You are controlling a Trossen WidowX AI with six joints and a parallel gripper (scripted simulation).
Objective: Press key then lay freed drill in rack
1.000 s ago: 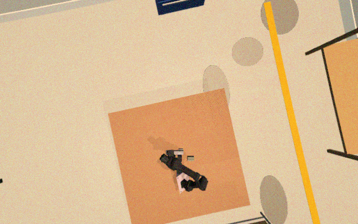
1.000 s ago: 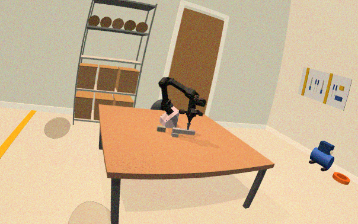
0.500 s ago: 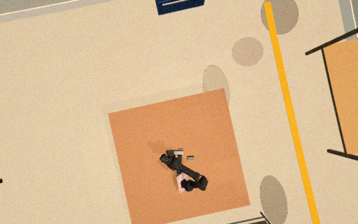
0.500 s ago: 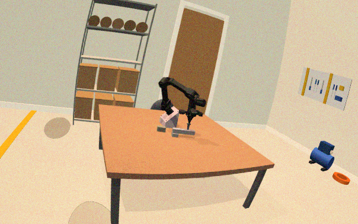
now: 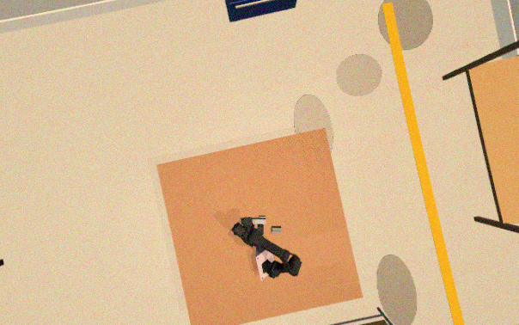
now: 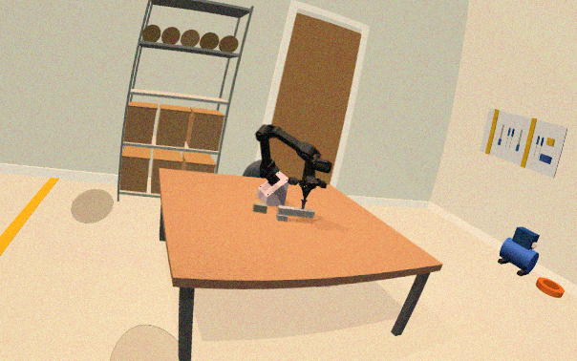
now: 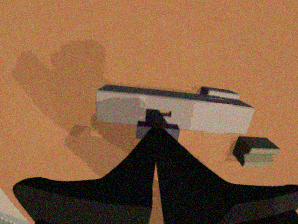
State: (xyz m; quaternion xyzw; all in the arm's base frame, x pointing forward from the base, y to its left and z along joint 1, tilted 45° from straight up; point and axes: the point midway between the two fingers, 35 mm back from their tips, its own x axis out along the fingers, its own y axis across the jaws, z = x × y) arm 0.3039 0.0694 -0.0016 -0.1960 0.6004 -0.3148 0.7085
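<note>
My gripper tip is 3 cm above the dark key knob. Round my gripper tip: drill (2 cm behind, 5 cm to the right, 7 cm below); then dark grey rack (12 cm behind, 18 cm to the right, 11 cm below); then block (1 cm behind, 3 cm to the right, 8 cm below).
</note>
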